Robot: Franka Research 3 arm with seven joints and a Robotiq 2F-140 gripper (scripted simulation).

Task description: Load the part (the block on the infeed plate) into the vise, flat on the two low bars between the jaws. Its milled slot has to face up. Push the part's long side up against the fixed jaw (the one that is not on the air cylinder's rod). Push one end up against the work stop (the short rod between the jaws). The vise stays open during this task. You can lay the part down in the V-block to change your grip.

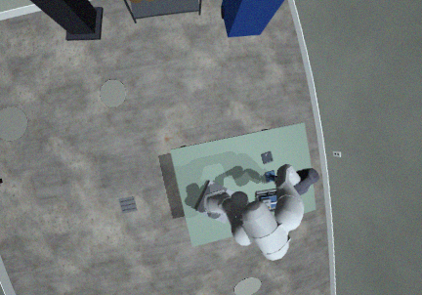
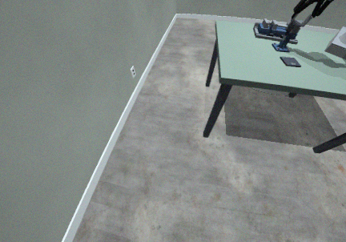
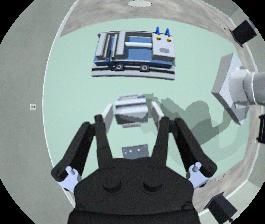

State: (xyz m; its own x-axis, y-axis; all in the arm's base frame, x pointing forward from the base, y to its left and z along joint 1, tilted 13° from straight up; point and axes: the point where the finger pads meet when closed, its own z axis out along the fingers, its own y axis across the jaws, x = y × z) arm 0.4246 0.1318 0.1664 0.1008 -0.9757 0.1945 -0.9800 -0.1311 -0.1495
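My gripper is now 20 mm above the part and 10 mm to the left of it. Also, from my hand: vise: 220 mm to the right, 140 mm below, 30 mm ahead.
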